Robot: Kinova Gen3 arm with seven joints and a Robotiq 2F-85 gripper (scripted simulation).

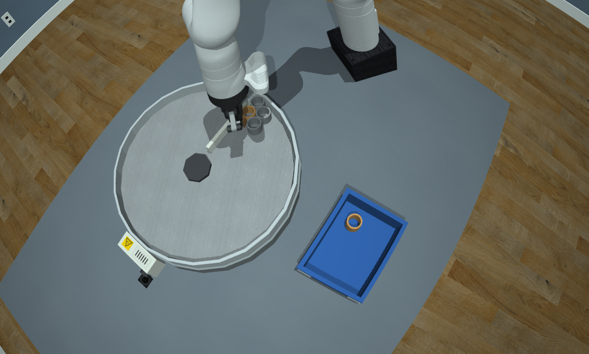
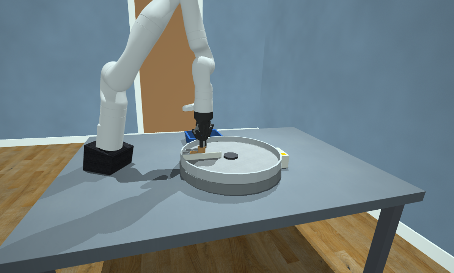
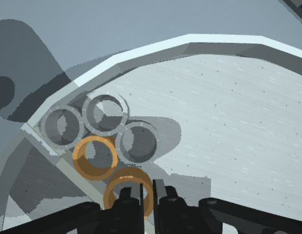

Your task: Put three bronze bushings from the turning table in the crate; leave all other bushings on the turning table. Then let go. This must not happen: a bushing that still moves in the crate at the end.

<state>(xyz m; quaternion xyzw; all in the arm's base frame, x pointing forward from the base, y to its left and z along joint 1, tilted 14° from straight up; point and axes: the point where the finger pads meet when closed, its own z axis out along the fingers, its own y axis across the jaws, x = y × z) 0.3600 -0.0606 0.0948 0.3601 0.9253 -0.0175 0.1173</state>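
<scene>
My gripper is now 33 cm to the right of the blue crate, 8 cm above it and 6 cm short of it. Round my hand: turning table: 12 cm ahead, 5 cm below, 3 cm to the right.
</scene>
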